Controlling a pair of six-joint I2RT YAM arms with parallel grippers.
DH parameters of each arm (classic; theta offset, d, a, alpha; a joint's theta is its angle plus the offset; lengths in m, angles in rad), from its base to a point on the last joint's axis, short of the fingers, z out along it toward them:
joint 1: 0 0.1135 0.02 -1.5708
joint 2: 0 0 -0.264 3.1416
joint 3: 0.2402 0 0.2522 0
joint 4: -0.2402 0 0.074 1.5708
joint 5: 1.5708 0 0 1.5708
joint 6: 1.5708 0.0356 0 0
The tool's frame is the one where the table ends.
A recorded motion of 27 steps. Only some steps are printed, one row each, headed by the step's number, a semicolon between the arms.
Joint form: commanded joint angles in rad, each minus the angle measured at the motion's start. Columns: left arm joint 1, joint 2, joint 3, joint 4, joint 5, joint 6; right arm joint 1, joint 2, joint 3, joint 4, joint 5, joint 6.
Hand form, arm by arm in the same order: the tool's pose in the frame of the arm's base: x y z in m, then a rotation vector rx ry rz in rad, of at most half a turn. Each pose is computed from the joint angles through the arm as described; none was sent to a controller.
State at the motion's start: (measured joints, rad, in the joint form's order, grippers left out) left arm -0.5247 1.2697 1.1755 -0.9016 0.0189 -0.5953; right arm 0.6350 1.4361 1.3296 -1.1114 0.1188 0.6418
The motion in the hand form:
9: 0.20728 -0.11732 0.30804 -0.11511 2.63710 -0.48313; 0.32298 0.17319 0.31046 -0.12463 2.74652 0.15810
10: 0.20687 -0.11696 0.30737 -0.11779 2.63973 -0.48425; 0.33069 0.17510 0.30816 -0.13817 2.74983 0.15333
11: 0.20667 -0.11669 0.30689 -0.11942 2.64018 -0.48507; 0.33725 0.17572 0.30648 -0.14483 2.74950 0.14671
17: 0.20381 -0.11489 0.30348 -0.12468 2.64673 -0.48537; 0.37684 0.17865 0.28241 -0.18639 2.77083 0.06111
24: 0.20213 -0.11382 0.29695 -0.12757 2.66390 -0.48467; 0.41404 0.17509 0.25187 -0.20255 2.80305 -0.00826
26: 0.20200 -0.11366 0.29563 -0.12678 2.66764 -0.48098; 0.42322 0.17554 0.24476 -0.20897 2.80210 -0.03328
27: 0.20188 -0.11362 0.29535 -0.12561 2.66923 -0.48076; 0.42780 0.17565 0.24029 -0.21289 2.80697 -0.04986
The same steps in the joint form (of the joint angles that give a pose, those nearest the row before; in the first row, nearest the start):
9: 0.0185 -0.0510 -0.0442 -0.0026 0.0402 -0.0158; -0.1364 0.3440 0.3682 0.0220 -0.0527 -0.2472
10: 0.0192 -0.0526 -0.0473 -0.0032 0.0420 -0.0174; -0.1420 0.3754 0.3985 0.0188 -0.0552 -0.2619
11: 0.0200 -0.0540 -0.0501 -0.0020 0.0428 -0.0182; -0.1486 0.3997 0.4227 0.0179 -0.0543 -0.2736
17: 0.0212 -0.0666 -0.0702 -0.0004 0.0455 -0.0213; -0.1843 0.5591 0.5485 0.0125 -0.0250 -0.3423
24: 0.0228 -0.0715 -0.0958 0.0046 0.0527 -0.0227; -0.2260 0.7147 0.6669 0.0069 -0.0057 -0.3949
26: 0.0231 -0.0712 -0.0999 0.0048 0.0521 -0.0214; -0.2320 0.7561 0.7049 0.0062 0.0084 -0.4074
27: 0.0231 -0.0713 -0.1007 0.0041 0.0529 -0.0206; -0.2350 0.7800 0.7267 0.0001 0.0163 -0.4137

